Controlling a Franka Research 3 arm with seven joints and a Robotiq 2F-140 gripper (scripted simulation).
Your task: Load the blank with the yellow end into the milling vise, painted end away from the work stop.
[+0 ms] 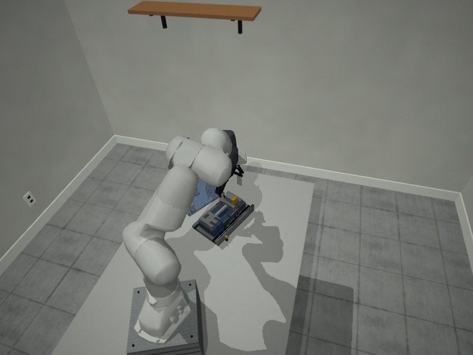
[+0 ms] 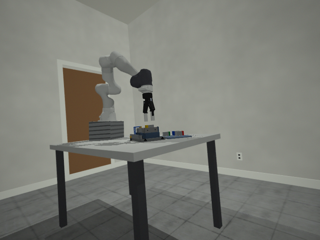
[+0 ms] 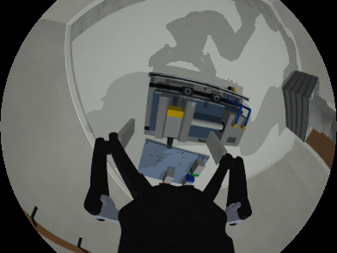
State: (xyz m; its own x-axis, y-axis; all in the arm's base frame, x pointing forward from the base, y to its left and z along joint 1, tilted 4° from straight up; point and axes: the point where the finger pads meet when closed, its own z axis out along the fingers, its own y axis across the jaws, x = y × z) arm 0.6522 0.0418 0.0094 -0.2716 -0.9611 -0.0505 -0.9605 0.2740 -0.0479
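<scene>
Now: the yellow-ended blank 60 mm below my hand. From my hand the other things lie so: milling vise: 70 mm behind, 20 mm to the left, 110 mm below; green-ended blank: 80 mm behind, 230 mm to the left, 130 mm below; work stop rod: 10 mm ahead, 40 mm to the left, 60 mm below.
</scene>
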